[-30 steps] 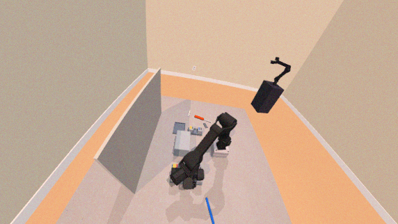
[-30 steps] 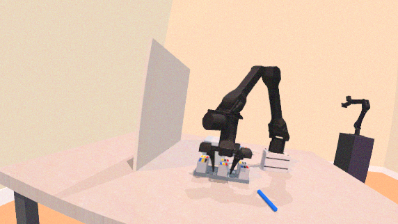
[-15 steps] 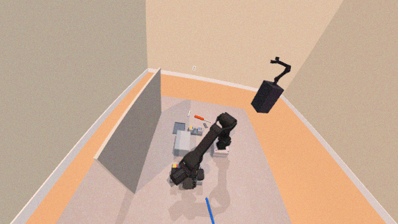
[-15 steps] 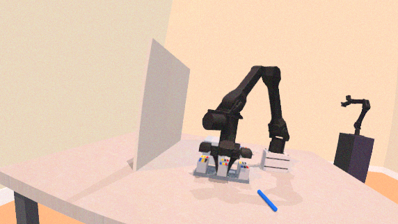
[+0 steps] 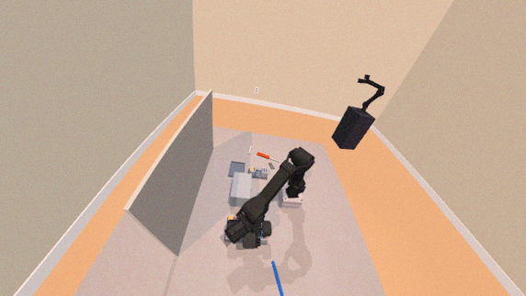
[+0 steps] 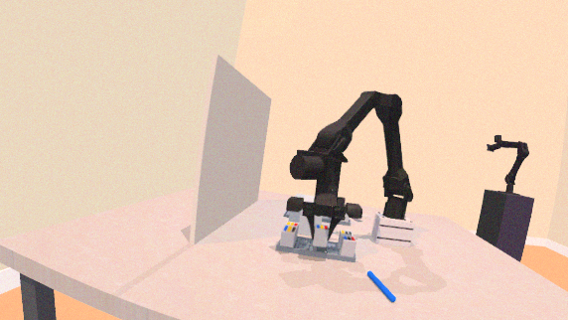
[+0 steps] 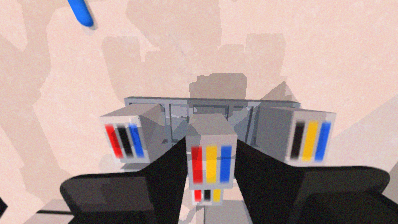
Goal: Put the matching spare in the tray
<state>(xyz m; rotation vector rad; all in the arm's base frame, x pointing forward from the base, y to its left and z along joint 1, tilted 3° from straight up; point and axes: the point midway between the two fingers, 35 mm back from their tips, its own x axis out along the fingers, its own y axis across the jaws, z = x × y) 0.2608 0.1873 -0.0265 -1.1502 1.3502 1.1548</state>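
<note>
Right now the grey rack is 3 cm to the right of my gripper tip and 3 cm below it. From my gripper tip the other things lie so: grey box (23 cm to the right, 2 cm ahead, 1 cm above); then tall grey panel (27 cm to the right, 26 cm ahead, 19 cm above); then blue stick (19 cm to the left, 11 cm behind, 3 cm below).
</note>
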